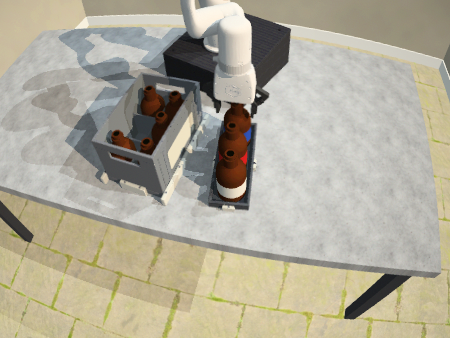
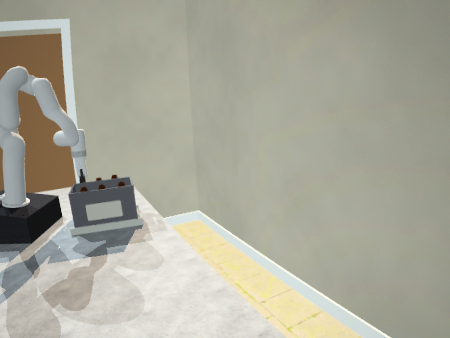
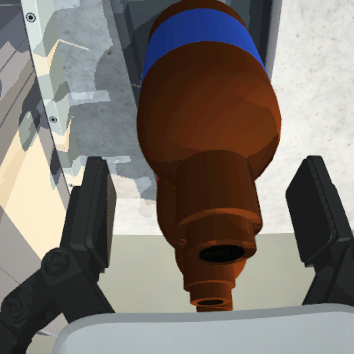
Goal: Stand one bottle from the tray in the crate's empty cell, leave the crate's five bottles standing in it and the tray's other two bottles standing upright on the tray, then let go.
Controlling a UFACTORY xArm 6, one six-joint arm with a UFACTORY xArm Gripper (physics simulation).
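Pixels of known places: gripper, between the fingertips: (image 1: 235,111) (image 3: 204,174); arm's base, origin of its link: (image 2: 16,203).
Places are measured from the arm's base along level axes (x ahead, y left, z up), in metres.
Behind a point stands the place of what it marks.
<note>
My gripper (image 1: 236,108) @(x 0.329, y 0.082, z -0.009 m) (image 2: 82,176) (image 3: 204,174) @(x 0.329, y 0.082, z -0.009 m) is open and points down at the tray's far end. The neck of the blue-banded bottle (image 1: 236,120) @(x 0.355, y 0.087, z -0.015 m) (image 3: 210,100) @(x 0.297, y 0.085, z -0.019 m) shows between its spread fingers, with a gap on both sides. The red-banded bottle (image 1: 232,145) @(x 0.440, y 0.087, z -0.014 m) (image 3: 167,210) @(x 0.390, y 0.059, z -0.026 m) stands in the middle of the tray (image 1: 253,172) @(x 0.450, y 0.139, z -0.105 m) (image 3: 275,30) @(x 0.308, y 0.136, z -0.105 m), and the white-banded bottle (image 1: 230,172) @(x 0.522, y 0.093, z -0.011 m) at its near end. All three are upright. The grey crate (image 1: 132,172) @(x 0.525, y -0.158, z -0.047 m) (image 2: 77,210) @(x 0.261, y -0.208, z -0.029 m) holds five standing bottles. Its empty cell (image 1: 143,127) @(x 0.335, y -0.190, z -0.089 m) is the middle one of the left row; its floor is hidden.
The crate's side stands left of the tray, a narrow strip of table between them. The black robot base (image 1: 272,52) @(x 0.035, y 0.169, z -0.010 m) (image 2: 37,220) @(x 0.088, y -0.127, z -0.061 m) is behind both. The table's front edge (image 1: 210,243) @(x 0.650, y 0.057, z -0.137 m) runs in front of the tray, and bare table (image 1: 345,165) @(x 0.378, y 0.406, z -0.130 m) lies to its right.
</note>
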